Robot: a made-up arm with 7 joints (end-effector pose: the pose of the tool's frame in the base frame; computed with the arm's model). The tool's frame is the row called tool.
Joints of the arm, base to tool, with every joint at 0 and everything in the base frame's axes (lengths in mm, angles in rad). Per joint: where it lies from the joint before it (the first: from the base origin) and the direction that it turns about. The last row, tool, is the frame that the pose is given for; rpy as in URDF.
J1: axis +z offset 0 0 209.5
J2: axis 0 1 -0.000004 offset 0 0 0
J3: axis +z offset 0 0 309.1
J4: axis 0 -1 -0.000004 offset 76.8 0 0
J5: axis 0 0.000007 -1 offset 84.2 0 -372.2
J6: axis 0 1 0.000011 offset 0 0 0
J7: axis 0 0.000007 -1 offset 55.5 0 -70.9
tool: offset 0 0 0 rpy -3.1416 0 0
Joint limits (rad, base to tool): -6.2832..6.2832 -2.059..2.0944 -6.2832..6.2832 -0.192..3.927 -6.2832..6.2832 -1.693..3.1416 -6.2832..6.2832
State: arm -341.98 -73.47 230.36 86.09 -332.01 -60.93 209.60
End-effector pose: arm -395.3 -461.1 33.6 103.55 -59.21 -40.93
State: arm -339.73 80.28 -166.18 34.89 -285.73 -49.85 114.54
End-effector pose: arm -1.0 -7.6 604.9 -69.24 34.85 159.91
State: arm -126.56 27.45 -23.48 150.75 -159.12 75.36 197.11
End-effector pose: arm -361.0 -339.3 815.3 -11.59 18.94 59.54
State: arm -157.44 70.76 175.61 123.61 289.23 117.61 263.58
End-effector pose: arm -343.8 -263.8 739.5 113.01 37.99 35.91
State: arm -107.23 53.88 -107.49 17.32 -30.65 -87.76 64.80
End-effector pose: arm -296.4 87.5 284.8 -2.37 -93.52 4.07
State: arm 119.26 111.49 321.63 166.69 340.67 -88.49 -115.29
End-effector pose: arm -310.0 517.3 -45.3 94.10 -6.10 -140.65
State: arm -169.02 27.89 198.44 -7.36 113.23 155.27 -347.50
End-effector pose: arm 96.0 137.8 234.8 -36.65 5.58 100.36
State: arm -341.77 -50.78 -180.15 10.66 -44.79 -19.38 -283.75
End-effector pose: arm -100.0 -88.4 -65.3 23.82 148.99 -0.86
